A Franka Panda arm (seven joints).
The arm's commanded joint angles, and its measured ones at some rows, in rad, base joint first. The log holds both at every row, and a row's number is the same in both.
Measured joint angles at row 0:
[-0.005, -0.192, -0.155, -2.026, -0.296, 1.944, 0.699]
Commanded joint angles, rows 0 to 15:
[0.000, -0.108, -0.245, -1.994, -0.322, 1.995, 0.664]
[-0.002, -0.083, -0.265, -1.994, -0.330, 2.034, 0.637]
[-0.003, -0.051, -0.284, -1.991, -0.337, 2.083, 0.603]
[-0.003, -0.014, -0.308, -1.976, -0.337, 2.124, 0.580]
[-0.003, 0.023, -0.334, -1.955, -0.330, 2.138, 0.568]
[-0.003, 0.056, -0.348, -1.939, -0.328, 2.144, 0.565]
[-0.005, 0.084, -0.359, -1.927, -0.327, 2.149, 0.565]
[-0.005, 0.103, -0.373, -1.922, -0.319, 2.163, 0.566]
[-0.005, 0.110, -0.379, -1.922, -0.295, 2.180, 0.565]
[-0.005, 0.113, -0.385, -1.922, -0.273, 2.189, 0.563]
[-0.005, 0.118, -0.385, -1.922, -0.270, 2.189, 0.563]
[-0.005, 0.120, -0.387, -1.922, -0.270, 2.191, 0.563]
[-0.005, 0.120, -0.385, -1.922, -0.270, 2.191, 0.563]
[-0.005, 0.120, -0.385, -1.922, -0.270, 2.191, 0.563]
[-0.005, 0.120, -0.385, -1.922, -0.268, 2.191, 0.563]
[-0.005, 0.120, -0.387, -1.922, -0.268, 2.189, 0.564]
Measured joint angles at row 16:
[-0.006, 0.121, -0.382, -1.933, -0.283, 2.187, 0.579]
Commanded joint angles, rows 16 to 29:
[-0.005, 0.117, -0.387, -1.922, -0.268, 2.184, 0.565]
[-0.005, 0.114, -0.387, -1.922, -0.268, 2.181, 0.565]
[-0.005, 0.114, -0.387, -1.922, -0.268, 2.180, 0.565]
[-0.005, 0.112, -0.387, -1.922, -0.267, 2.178, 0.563]
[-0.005, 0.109, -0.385, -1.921, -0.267, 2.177, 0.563]
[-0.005, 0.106, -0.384, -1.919, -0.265, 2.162, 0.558]
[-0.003, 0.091, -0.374, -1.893, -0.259, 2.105, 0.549]
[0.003, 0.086, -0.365, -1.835, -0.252, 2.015, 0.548]
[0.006, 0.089, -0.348, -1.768, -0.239, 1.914, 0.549]
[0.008, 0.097, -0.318, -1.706, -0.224, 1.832, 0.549]
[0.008, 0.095, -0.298, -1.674, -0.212, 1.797, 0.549]
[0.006, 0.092, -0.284, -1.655, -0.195, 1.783, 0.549]
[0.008, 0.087, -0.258, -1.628, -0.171, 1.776, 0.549]
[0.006, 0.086, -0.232, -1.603, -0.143, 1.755, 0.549]
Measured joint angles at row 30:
[0.011, 0.079, -0.291, -1.686, -0.203, 1.818, 0.568]
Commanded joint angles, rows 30 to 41:
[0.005, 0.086, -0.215, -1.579, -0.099, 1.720, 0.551]
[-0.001, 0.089, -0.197, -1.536, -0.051, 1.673, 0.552]
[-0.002, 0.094, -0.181, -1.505, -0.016, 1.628, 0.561]
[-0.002, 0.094, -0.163, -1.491, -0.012, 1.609, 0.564]
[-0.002, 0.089, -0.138, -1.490, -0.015, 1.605, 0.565]
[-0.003, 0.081, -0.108, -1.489, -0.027, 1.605, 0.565]
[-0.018, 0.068, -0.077, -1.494, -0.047, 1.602, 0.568]
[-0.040, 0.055, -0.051, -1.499, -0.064, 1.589, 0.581]
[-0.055, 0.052, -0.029, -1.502, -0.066, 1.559, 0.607]
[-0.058, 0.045, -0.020, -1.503, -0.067, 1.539, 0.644]
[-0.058, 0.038, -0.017, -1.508, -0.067, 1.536, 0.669]
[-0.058, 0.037, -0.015, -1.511, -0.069, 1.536, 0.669]
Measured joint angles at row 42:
[-0.027, 0.058, -0.050, -1.504, -0.051, 1.568, 0.628]
